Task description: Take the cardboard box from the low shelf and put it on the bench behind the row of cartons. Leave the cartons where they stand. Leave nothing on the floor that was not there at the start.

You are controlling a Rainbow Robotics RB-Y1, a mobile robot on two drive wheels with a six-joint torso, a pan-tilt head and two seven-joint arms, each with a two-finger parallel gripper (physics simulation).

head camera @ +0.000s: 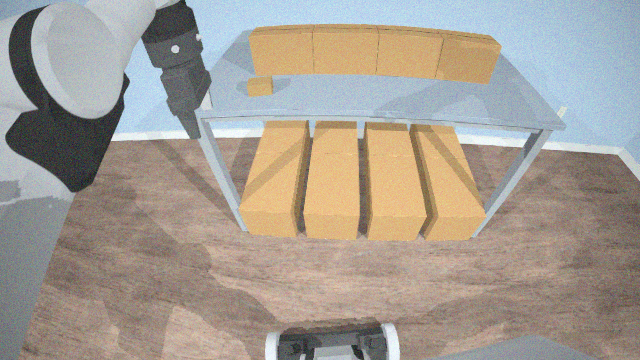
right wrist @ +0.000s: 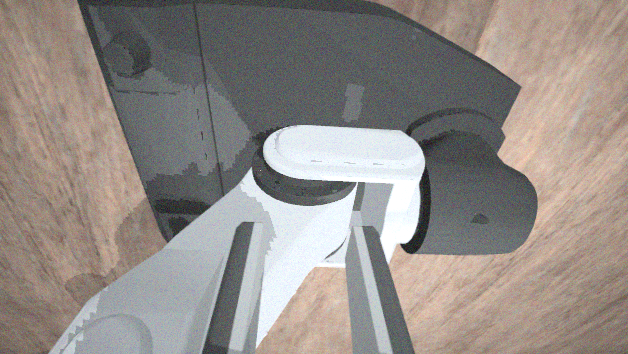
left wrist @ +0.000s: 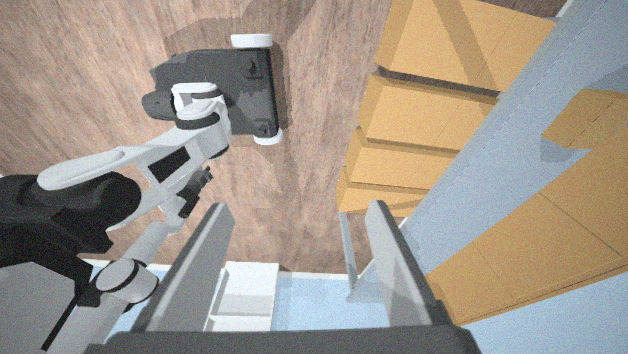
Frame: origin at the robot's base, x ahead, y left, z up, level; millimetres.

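Seen in the pictures: left gripper, fingertip midpoint: (head camera: 202, 122) (left wrist: 299, 210); right gripper, fingertip midpoint: (right wrist: 306, 241) (left wrist: 205, 167).
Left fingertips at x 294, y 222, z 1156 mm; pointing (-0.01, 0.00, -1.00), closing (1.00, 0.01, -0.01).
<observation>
Offsets run from my left fingertips to a thing's middle. "spot": to the spot under its first point. Level surfaces: height alone.
A small cardboard box {dx +504, dy -23, dz -216 mm} (head camera: 260, 86) (left wrist: 570, 122) stands on the bench {dz -241 mm} (head camera: 340, 95) (left wrist: 480, 165), in front of the left part of the row of cartons {dx +653, dy -365, dz -151 mm} (head camera: 345, 50) (left wrist: 545, 240) in the head view. The cartons stand side by side. My left gripper (head camera: 194, 134) (left wrist: 299, 210) is open and empty; in the head view it appears left of the box, by the bench's front left corner. My right gripper (right wrist: 306, 241) is partly open and empty, above my base, and does not show in the head view.
Several long cartons {spot: dx +578, dy -297, dz -885 mm} (head camera: 332, 180) (left wrist: 420, 115) lie under the bench. A bench leg (head camera: 222, 175) (left wrist: 348, 245) stands at their left in the head view. A white shelf unit (left wrist: 252, 280) stands by the wall. My base (head camera: 330, 345) (left wrist: 240, 95) (right wrist: 300, 65) is on the wooden floor, apart from the bench.
</observation>
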